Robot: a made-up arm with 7 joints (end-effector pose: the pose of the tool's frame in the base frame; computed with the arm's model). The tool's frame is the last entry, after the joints.
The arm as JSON. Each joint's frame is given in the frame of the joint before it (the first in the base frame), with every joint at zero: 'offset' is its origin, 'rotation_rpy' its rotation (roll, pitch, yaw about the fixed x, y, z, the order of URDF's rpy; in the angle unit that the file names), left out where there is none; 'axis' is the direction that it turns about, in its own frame. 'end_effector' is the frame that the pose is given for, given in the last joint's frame.
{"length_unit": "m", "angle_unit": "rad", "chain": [
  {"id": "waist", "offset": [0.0, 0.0, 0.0], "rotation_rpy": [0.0, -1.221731, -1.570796], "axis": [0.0, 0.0, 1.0]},
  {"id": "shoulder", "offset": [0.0, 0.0, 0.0], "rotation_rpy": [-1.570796, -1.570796, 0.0], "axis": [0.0, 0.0, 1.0]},
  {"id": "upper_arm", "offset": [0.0, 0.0, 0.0], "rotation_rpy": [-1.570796, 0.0, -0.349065], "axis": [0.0, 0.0, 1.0]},
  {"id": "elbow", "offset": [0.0, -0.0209, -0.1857], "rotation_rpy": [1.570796, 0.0, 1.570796], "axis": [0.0, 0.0, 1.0]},
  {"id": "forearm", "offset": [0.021, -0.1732, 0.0], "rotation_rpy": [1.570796, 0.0, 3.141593], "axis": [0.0, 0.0, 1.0]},
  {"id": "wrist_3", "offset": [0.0, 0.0, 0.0], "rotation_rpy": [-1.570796, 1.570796, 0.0], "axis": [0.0, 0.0, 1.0]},
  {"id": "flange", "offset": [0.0, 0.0, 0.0], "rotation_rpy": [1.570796, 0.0, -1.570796], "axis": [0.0, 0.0, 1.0]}
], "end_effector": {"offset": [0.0, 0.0, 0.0]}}
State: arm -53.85 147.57 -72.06 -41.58 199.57 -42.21 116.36
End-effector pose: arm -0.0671 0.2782 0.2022 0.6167 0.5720 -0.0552 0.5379
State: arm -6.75 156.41 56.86 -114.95 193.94 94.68 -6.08
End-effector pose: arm 0.0775 -0.0943 0.1932 -0.1355 0.1341 -0.5547 0.8099
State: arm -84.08 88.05 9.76 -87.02 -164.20 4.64 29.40
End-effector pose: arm 0.0696 0.1366 0.2453 -0.9692 -0.1910 -0.0710 0.1386
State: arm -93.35 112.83 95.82 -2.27 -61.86 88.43 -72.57
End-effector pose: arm -0.0244 0.3379 0.1207 0.1357 -0.3470 0.1323 0.9185
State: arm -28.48 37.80 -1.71 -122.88 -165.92 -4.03 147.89
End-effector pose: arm 0.2066 0.0295 0.0020 0.2843 -0.8761 -0.3278 0.2101
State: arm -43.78 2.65 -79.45 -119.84 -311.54 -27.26 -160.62
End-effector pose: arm 0.0649 -0.1864 -0.0888 -0.3481 0.8694 0.2499 0.2459
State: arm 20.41 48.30 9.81 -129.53 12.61 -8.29 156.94
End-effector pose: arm 0.1316 0.1057 -0.0899 -0.7664 -0.2892 0.4181 0.3928
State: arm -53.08 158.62 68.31 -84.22 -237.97 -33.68 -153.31
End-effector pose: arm -0.1858 -0.0640 0.2193 -0.7012 0.3615 -0.2865 0.5437
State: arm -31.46 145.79 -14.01 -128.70 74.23 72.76 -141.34
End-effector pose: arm 0.1287 0.0584 0.1321 -0.3250 -0.4666 0.8225 0.0150
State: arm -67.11 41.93 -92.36 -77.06 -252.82 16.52 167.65
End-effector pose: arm 0.2700 -0.0333 -0.1422 -0.2844 0.2389 0.8569 0.3575
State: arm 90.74 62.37 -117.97 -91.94 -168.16 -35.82 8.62
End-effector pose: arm -0.2631 -0.0246 0.0918 0.6179 0.5774 0.4883 0.2153
